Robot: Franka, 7 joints.
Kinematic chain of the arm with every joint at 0, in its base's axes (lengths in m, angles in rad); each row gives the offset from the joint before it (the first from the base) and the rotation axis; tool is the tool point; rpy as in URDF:
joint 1: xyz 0 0 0.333 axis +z
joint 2: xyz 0 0 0 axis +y
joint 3: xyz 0 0 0.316 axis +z
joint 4: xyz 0.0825 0 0 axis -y
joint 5: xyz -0.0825 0 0.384 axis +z
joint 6: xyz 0 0 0 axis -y
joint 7: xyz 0.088 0 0 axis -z
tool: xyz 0 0 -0.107 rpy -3.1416 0 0
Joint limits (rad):
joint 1: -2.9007..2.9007
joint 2: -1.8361..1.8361
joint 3: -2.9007..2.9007
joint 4: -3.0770..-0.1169
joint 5: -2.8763..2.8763
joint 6: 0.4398..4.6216
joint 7: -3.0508..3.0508
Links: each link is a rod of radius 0.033 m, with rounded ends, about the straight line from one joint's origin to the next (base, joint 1, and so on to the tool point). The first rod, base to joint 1, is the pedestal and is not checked.
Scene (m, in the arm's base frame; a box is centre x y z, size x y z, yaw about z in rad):
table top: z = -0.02
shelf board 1: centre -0 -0.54 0.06 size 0.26 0.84 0.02 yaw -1.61
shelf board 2: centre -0 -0.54 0.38 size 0.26 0.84 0.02 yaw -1.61
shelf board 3: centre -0 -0.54 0.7 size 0.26 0.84 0.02 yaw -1.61
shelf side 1: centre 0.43 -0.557 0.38 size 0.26 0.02 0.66 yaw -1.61
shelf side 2: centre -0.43 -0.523 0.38 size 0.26 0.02 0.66 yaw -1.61
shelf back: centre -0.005 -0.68 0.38 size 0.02 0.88 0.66 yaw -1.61
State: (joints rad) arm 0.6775 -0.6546 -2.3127 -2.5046 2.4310 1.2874 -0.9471
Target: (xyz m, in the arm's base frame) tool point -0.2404 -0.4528 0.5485
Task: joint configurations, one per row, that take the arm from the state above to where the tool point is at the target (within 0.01 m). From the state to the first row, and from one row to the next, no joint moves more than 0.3 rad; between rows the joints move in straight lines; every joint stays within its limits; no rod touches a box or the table.
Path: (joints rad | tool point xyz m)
1: 0.5703 -0.5828 -2.3384 -2.7908 2.2621 1.1200 -0.9471 | 0.0612 -0.3744 0.2129
2: 0.4631 -0.5110 -2.3641 -3.0770 2.0932 0.9525 -0.9471 | 0.0702 -0.2635 0.2253
3: 0.4158 -0.2688 -2.4943 -2.9904 2.1767 0.8850 -0.9471 | -0.0311 -0.3107 0.2495
4: 0.3685 -0.0265 -2.6246 -2.9037 2.2601 0.8174 -0.9471 | -0.1301 -0.3279 0.3184
5: 0.3212 0.2158 -2.7548 -2.8171 2.3436 0.7498 -0.9471 | -0.2037 -0.3101 0.4237
6: 0.2739 0.4580 -2.8851 -2.7305 2.4270 0.6822 -0.9471 | -0.2328 -0.2588 0.5485
7: 0.3332 0.2455 -2.7532 -2.5041 2.4592 0.8395 -0.9471 | -0.2479 -0.3557 0.5500
8: 0.3925 0.0329 -2.6213 -2.2777 2.4915 0.9968 -0.9471 | -0.2404 -0.4528 0.5485

